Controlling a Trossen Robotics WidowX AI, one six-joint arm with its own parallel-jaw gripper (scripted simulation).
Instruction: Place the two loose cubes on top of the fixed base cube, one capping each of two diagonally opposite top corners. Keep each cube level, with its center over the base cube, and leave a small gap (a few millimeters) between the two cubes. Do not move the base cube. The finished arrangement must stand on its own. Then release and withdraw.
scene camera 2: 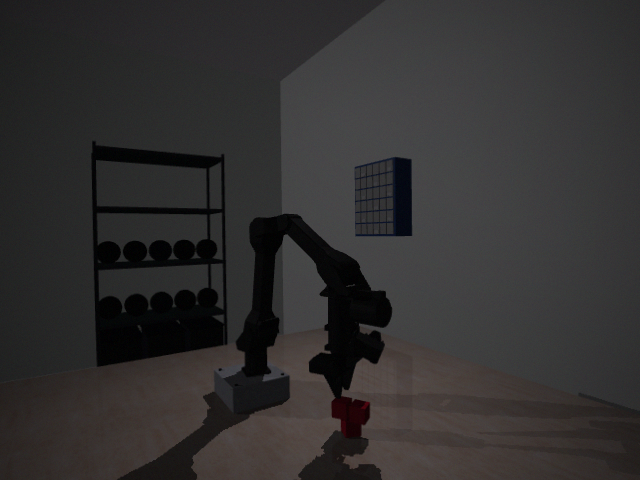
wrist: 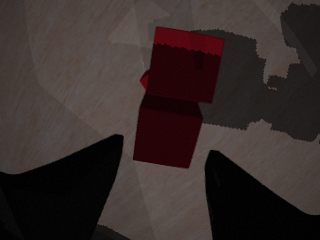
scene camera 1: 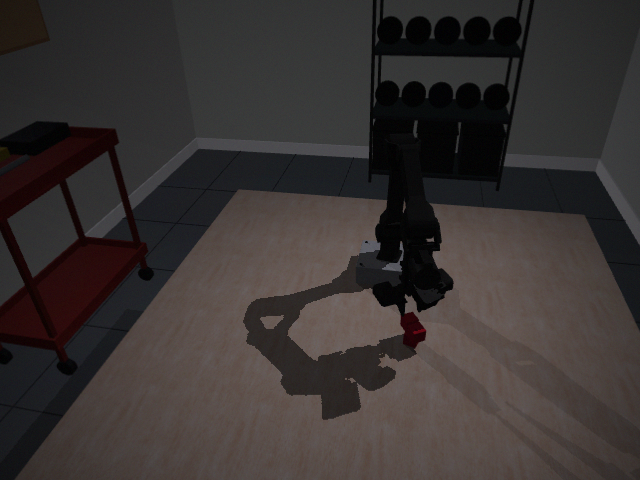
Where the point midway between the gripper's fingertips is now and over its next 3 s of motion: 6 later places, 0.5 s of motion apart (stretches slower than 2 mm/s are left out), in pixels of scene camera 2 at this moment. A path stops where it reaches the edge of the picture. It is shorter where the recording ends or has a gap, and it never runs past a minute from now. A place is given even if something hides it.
The gripper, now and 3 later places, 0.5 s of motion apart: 342,393; 342,384; 342,376; 360,364
